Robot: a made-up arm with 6 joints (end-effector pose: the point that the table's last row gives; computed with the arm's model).
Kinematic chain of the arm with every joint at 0, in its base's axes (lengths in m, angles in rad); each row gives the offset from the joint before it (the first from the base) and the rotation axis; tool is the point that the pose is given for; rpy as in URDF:
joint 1: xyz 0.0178 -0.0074 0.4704 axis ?
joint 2: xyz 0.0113 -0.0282 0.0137 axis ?
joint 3: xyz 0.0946 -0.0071 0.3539 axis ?
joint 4: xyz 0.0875 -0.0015 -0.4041 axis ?
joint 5: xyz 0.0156 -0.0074 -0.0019 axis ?
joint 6: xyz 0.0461 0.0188 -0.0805 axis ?
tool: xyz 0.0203 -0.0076 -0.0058 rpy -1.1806 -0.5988 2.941
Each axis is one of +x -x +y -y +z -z.
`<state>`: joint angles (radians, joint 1 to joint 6).
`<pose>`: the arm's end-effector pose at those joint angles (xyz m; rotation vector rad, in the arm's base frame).
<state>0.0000 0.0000 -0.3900 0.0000 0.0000 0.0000</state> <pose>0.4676 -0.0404 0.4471 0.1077 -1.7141 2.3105</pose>
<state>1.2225 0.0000 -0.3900 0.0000 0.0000 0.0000</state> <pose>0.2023 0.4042 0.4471 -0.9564 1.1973 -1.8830</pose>
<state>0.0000 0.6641 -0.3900 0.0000 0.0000 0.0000</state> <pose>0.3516 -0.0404 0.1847 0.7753 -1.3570 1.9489</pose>
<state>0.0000 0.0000 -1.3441 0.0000 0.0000 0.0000</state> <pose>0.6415 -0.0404 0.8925 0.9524 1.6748 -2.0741</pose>
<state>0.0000 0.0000 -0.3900 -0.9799 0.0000 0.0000</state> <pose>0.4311 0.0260 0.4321 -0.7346 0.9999 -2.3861</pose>
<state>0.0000 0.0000 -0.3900 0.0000 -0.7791 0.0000</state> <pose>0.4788 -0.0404 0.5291 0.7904 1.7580 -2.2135</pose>
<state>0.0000 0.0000 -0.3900 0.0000 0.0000 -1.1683</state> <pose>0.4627 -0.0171 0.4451 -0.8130 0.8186 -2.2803</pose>
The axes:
joint 1: +z
joint 2: +y
joint 3: +y
joint 4: -z
joint 5: +y
joint 6: -z

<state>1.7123 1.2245 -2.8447 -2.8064 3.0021 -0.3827</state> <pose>-0.0125 0.6941 0.6749 -1.1951 0.0229 2.3594</pose>
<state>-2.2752 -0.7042 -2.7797 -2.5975 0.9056 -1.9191</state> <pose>0.2163 0.3456 1.2516 0.7282 -0.0613 -0.8550</pose>
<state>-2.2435 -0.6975 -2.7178 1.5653 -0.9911 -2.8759</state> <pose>0.1372 0.3674 1.1992 -0.9593 2.0077 0.2996</pose>
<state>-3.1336 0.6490 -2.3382 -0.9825 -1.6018 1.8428</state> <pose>-0.6323 -0.0563 0.9001 -2.3773 0.0090 1.8565</pose>
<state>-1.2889 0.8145 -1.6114 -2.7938 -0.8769 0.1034</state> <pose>0.1902 -0.5892 0.3499 -1.0179 0.6780 -1.9298</pose>
